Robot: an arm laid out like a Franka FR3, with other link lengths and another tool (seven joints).
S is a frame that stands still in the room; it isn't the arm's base.
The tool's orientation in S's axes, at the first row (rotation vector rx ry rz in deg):
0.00, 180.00, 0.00
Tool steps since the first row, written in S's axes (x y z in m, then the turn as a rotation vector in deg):
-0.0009, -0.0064, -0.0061, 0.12, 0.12, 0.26
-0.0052, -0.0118, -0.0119, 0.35, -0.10, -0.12
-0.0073, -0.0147, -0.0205, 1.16, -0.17, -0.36
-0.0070, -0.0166, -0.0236, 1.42, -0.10, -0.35
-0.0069, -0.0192, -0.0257, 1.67, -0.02, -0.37
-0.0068, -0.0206, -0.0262, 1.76, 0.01, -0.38
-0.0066, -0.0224, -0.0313, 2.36, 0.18, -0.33
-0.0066, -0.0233, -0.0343, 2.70, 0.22, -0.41
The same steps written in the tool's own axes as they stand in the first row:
0.0009, -0.0064, 0.0061, -0.12, 0.12, -0.26
0.0052, -0.0118, 0.0119, -0.35, -0.10, 0.12
0.0073, -0.0147, 0.0205, -1.16, -0.17, 0.36
0.0070, -0.0166, 0.0236, -1.42, -0.10, 0.35
0.0069, -0.0192, 0.0257, -1.67, -0.02, 0.37
0.0068, -0.0206, 0.0262, -1.76, 0.01, 0.38
0.0066, -0.0224, 0.0313, -2.36, 0.18, 0.33
0.0066, -0.0233, 0.0343, -2.70, 0.22, 0.41

